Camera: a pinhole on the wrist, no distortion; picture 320 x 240 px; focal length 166.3 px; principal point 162.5 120.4 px. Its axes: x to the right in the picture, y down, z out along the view. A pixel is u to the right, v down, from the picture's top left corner.
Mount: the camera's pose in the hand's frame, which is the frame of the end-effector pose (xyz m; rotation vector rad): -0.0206 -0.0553 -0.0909 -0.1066 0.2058 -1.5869
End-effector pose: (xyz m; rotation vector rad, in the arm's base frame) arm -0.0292 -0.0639 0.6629 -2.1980 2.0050 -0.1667
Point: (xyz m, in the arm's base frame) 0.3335 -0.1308 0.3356
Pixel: 227 132
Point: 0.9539 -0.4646 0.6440
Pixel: outside the picture
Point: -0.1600 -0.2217 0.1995
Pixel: 59 142
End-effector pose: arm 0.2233 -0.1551 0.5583 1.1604 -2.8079 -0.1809
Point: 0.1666 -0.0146 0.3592
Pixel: 55 55
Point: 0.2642 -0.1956 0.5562
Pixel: 155 127
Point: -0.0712 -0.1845 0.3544
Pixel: 52 198
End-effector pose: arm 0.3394 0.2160 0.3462 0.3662 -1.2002 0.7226
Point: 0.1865 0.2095 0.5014
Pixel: 66 170
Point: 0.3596 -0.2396 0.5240
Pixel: 270 109
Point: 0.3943 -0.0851 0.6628
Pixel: 249 189
